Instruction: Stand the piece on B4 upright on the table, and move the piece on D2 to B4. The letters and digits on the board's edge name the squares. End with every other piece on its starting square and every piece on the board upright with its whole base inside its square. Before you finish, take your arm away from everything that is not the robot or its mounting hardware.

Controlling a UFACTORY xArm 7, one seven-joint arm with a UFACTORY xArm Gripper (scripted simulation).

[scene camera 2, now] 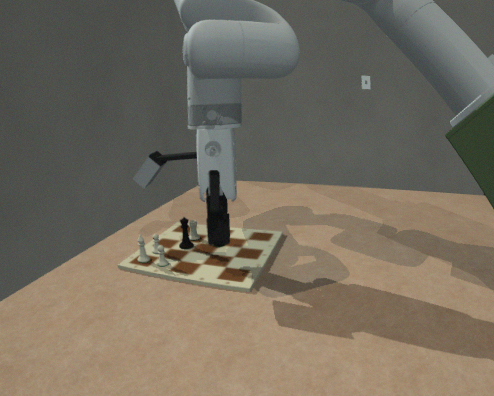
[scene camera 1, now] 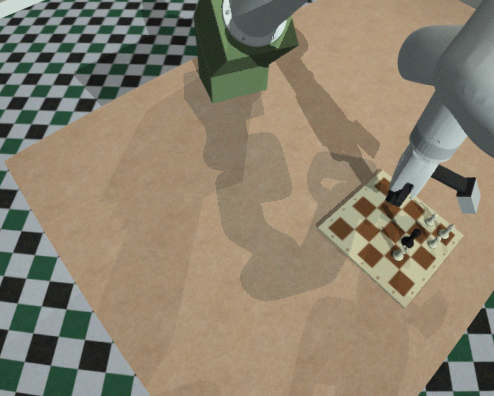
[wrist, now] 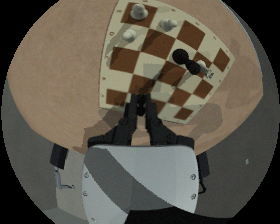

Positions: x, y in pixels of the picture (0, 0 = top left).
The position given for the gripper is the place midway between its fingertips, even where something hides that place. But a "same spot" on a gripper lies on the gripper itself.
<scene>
gripper: scene camera 2; scene camera 1 393, 199; wrist
chessboard: scene camera 2; scene camera 1; wrist 145, 65
same spot on chessboard: [scene camera 2: 236, 266] = [scene camera 1: 380, 195]
same spot on gripper: [wrist: 118, 135] = [scene camera 2: 207, 207]
</scene>
